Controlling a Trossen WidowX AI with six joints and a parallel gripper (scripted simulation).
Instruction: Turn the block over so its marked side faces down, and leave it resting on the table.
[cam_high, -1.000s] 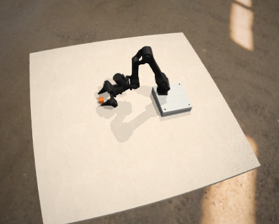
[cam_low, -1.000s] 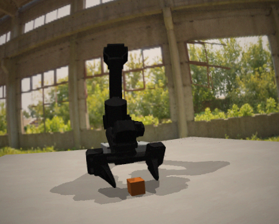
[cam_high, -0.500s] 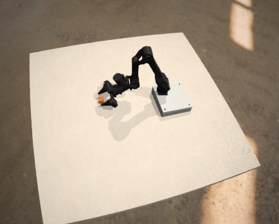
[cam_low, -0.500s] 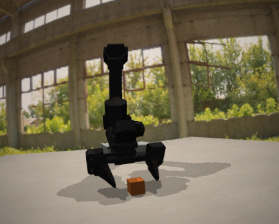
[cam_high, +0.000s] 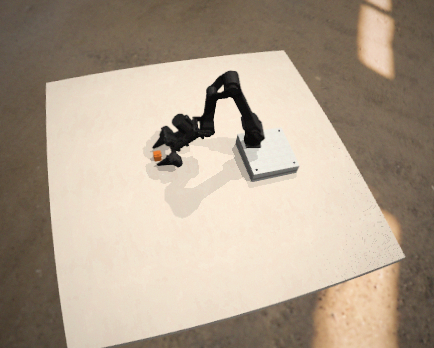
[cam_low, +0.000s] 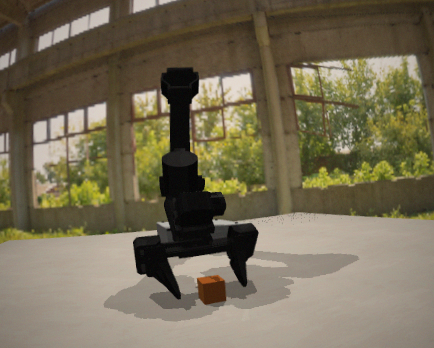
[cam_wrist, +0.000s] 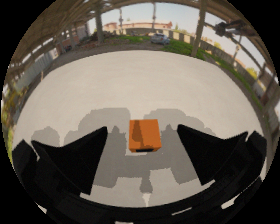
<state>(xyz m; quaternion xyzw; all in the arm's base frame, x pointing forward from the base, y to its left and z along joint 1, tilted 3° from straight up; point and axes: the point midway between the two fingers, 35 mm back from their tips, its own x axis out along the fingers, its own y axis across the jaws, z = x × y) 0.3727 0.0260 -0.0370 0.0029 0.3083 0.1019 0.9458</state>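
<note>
Now: gripper tip 20 mm past the orange block.
</note>
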